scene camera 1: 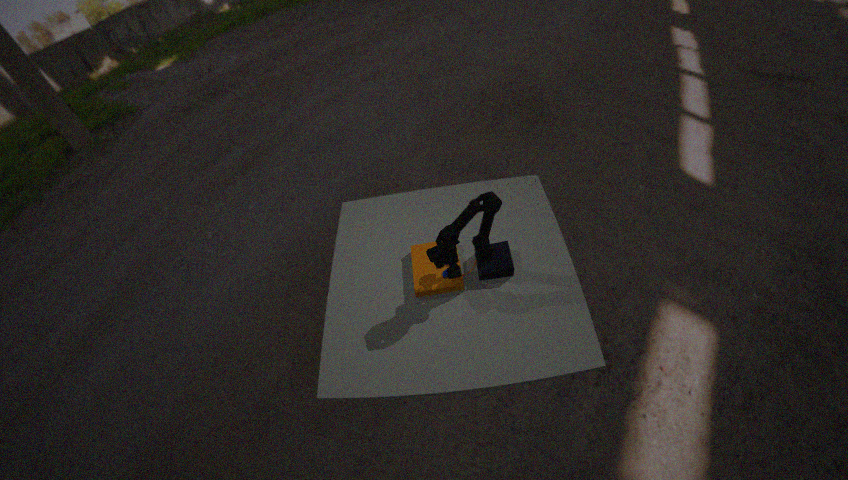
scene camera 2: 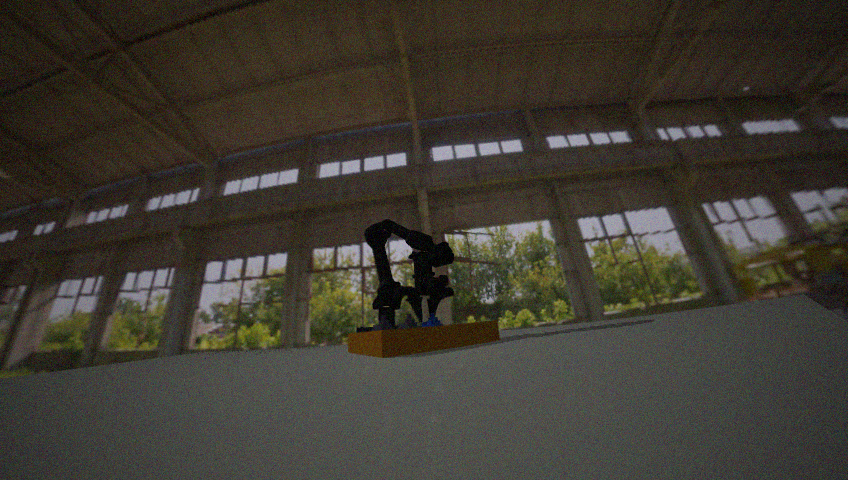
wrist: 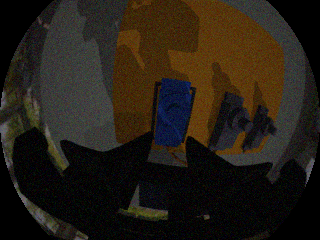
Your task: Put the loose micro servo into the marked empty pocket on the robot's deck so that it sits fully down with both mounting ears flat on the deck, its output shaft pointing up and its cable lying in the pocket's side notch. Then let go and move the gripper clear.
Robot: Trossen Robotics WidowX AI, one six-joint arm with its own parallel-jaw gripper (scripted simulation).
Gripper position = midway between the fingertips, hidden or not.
Note:
In view: my gripper (scene camera 2: 426, 321), a blue micro servo (wrist: 175, 100) and an orange deck (scene camera 2: 384, 343).
My gripper also shows in the wrist view (wrist: 169, 137). The orange deck also shows in the wrist view (wrist: 218, 53).

